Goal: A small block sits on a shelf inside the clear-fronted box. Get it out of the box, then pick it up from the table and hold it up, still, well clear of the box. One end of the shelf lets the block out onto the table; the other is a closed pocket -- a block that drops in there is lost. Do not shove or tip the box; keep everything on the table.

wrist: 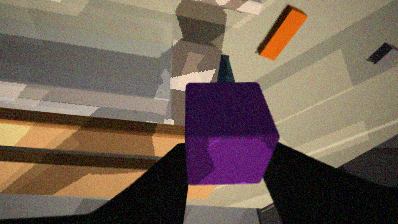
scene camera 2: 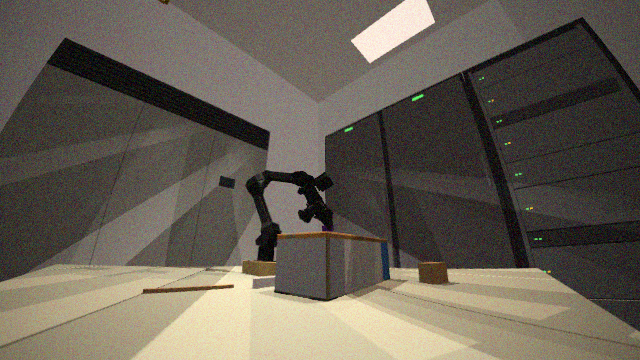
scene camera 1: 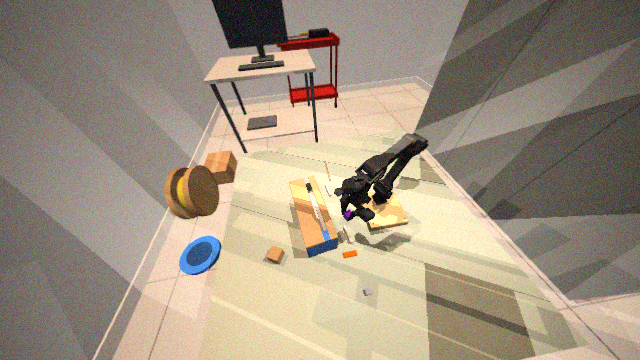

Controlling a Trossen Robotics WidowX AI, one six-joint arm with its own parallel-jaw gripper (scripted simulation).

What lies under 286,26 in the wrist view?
An orange flat piece.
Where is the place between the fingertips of my gripper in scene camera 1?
345,217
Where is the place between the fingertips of my gripper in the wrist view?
221,147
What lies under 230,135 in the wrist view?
A purple block.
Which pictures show the long box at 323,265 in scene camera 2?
The wrist view, scene camera 2 and scene camera 1: all of them.
